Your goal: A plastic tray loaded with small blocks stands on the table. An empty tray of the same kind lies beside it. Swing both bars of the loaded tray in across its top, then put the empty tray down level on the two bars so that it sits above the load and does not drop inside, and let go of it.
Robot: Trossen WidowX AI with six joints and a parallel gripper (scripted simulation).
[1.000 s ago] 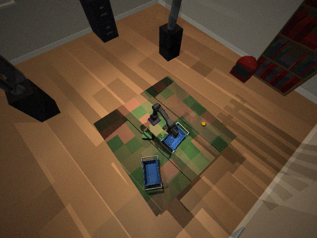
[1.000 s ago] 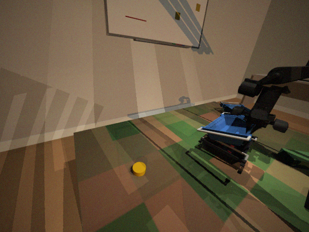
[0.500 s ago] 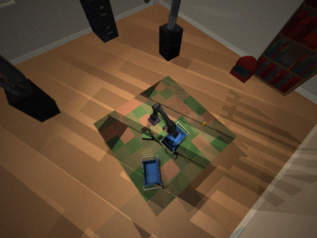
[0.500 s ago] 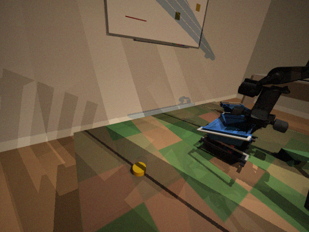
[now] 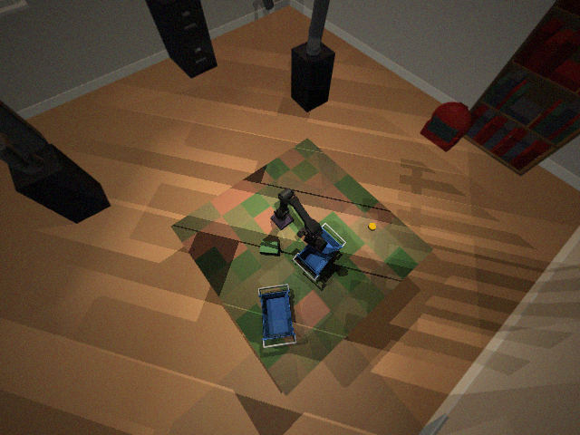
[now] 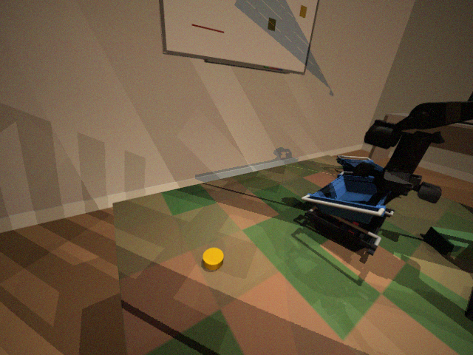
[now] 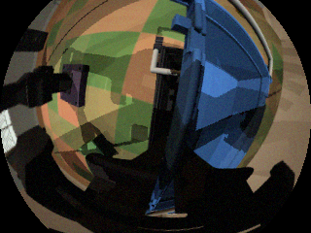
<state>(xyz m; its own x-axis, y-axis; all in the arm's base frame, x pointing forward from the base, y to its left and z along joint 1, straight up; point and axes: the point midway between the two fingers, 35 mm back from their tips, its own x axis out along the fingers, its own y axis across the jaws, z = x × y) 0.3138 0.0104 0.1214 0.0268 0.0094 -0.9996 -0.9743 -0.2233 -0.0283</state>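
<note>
My gripper tip is 7 cm short of the blue tray, 2 cm to the right of it and 1 cm below it. Round my gripper tip: yellow disc (13 cm ahead, 47 cm to the left, 10 cm below); green block (17 cm behind, 21 cm to the right, 9 cm below).
</note>
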